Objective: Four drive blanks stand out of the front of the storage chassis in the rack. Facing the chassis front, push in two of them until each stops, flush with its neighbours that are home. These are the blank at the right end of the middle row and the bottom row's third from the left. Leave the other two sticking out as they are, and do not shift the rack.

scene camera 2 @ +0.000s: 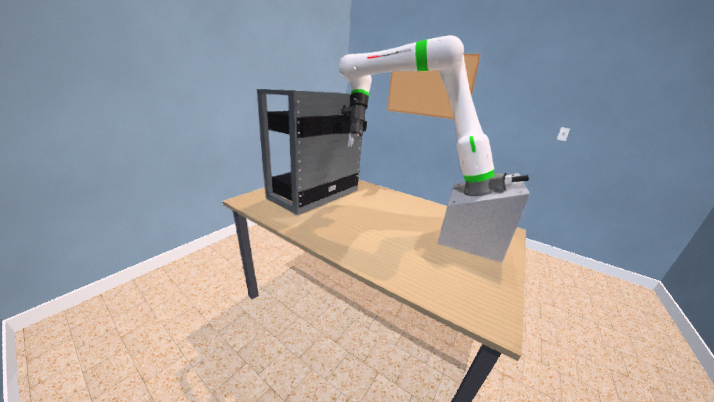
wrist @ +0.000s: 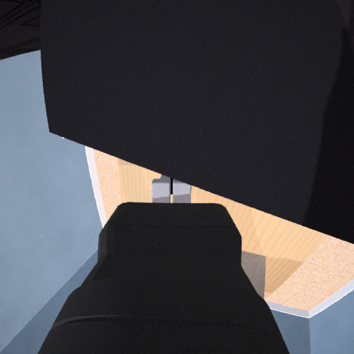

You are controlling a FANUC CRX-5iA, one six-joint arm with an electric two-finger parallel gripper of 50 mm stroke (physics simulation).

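Seen in the pictures: gripper, fingertip midpoint: [scene camera 2: 350, 146]; arm's base, origin of the base link: [scene camera 2: 481, 190].
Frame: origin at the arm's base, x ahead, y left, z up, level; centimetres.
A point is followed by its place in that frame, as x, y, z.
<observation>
The storage chassis [scene camera 2: 320, 126] {71.0, 31.6, 19.2} is the upper black unit in the grey rack [scene camera 2: 294, 160] {73.3, 45.6, 4.2} in the scene view. Its separate drive blanks cannot be made out there, and the gripper covers its right end. My gripper [scene camera 2: 350, 144] {61.3, 19.8, 9.7} [wrist: 173, 169] is shut and empty, pointing down at the right part of the rack's front, with its fingertips appearing below the chassis band. In the wrist view a large dark body [wrist: 185, 90] fills the upper part, very close, and hides the ends of the fingers. Which blank or chassis part it is, and whether anything touches it, cannot be told.
A lower black unit [scene camera 2: 315, 196] {72.5, 33.3, -17.6} with a white label sits at the bottom of the rack. The rack stands at the far left end of the wooden table [scene camera 2: 400, 280] {9.5, 48.5, -25.3}. The arm's grey base block [scene camera 2: 482, 220] {-5.6, 12.1, -8.4} stands at the right. A corkboard [scene camera 2: 420, 95] hangs behind.
</observation>
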